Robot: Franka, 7 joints.
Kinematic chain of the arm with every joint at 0, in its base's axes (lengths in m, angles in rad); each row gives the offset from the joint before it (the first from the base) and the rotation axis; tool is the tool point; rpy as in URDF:
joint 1: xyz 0 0 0.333 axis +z
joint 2: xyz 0 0 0 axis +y
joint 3: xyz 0 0 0.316 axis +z
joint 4: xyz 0.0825 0 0 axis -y
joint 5: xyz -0.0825 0 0.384 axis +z
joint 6: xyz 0 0 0 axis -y
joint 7: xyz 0.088 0 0 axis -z
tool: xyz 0 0 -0.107 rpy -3.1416 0 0
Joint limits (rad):
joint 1: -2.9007..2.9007
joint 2: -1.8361..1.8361
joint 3: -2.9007..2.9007
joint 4: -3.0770..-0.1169
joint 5: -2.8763..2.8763
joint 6: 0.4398..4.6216
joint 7: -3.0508..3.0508
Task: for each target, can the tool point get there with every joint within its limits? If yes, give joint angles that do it. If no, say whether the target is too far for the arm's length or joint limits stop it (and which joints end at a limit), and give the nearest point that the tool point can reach.
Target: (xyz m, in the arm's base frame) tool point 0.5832 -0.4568 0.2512
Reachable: yes | joints -1.5497 1.3879 1.3032 -1.5104 0.4597 2.5869 1.2720
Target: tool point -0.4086 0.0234 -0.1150
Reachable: yes | joints -2.4594 1.3496 -0.3940 -1.8913 -0.9716 1.8875 -2.3231
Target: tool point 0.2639 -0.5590 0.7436
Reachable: yes | joints 0.1551 0.5386 -1.7104 -1.5052 1.9759 2.2784 0.5554
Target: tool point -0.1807 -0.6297 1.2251
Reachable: no: too far | nearest point -0.1401 -0.4881 1.0245 | short by 0.249 m
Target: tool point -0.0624 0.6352 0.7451
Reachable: yes | joints -0.6482 -1.3481 0.9281 -1.5075 -0.4010 3.1775 1.6660
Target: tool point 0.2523 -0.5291 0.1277
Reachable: yes | joints -0.0616 1.4965 -1.3339 -2.0151 2.2243 1.3281 1.2491
